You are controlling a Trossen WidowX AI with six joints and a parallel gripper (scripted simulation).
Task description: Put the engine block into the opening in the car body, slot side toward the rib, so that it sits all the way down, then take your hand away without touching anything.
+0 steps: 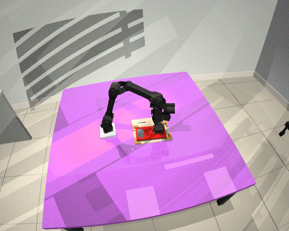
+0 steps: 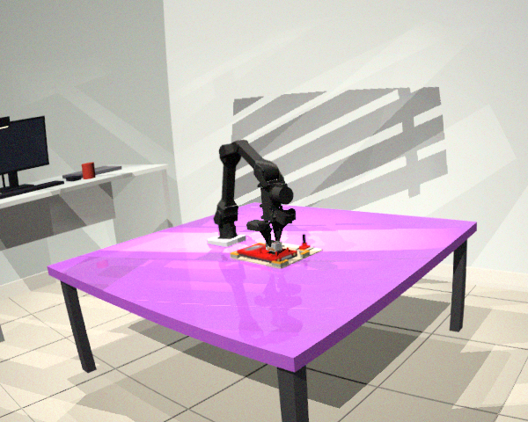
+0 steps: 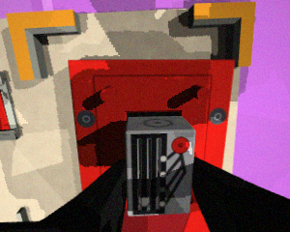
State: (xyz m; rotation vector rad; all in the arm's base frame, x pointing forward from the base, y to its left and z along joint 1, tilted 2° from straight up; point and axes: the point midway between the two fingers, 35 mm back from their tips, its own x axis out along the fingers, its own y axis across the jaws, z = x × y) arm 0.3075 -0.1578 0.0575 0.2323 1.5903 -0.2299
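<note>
Now: gripper tip 10 mm above the grey engine block.
</note>
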